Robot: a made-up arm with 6 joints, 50 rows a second.
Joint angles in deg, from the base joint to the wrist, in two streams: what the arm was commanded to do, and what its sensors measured. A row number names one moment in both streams.
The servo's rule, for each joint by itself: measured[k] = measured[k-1] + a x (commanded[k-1-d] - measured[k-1]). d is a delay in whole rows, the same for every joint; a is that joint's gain. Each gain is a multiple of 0.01, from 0.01 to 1. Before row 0 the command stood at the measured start. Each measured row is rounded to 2 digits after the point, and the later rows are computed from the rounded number. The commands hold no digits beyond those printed.
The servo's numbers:
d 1
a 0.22 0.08 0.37 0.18 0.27 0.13
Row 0, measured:
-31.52 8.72 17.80 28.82 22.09 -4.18
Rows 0 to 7, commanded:
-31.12 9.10 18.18 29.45 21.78 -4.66
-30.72 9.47 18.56 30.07 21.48 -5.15
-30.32 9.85 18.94 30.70 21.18 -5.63
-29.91 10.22 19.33 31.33 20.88 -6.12
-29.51 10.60 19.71 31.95 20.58 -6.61
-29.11 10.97 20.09 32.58 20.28 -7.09
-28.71 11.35 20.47 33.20 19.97 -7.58
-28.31 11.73 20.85 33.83 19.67 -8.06
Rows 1 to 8, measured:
-31.52 8.72 17.80 28.82 22.09 -4.18
-31.43 8.75 17.94 28.93 22.01 -4.24
-31.27 8.81 18.17 29.14 21.87 -4.36
-31.06 8.89 18.45 29.42 21.68 -4.53
-30.81 9.00 18.78 29.76 21.46 -4.74
-30.52 9.13 19.12 30.15 21.22 -4.98
-30.21 9.28 19.48 30.59 20.97 -5.25
-29.88 9.45 19.85 31.06 20.70 -5.55

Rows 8 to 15, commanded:
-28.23 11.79 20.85 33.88 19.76 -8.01
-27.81 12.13 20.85 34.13 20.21 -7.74
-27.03 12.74 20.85 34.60 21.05 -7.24
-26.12 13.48 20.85 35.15 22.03 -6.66
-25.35 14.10 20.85 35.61 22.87 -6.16
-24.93 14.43 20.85 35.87 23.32 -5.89
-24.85 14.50 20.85 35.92 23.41 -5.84
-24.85 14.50 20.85 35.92 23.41 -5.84
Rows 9 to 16, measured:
-29.53 9.63 20.22 31.56 20.42 -5.88
-29.24 9.80 20.45 31.98 20.24 -6.16
-28.93 9.99 20.60 32.37 20.23 -6.37
-28.51 10.21 20.69 32.77 20.45 -6.48
-27.98 10.47 20.75 33.20 20.88 -6.50
-27.40 10.76 20.79 33.63 21.42 -6.46
-26.86 11.05 20.81 34.03 21.93 -6.39
-26.42 11.33 20.82 34.37 22.33 -6.32

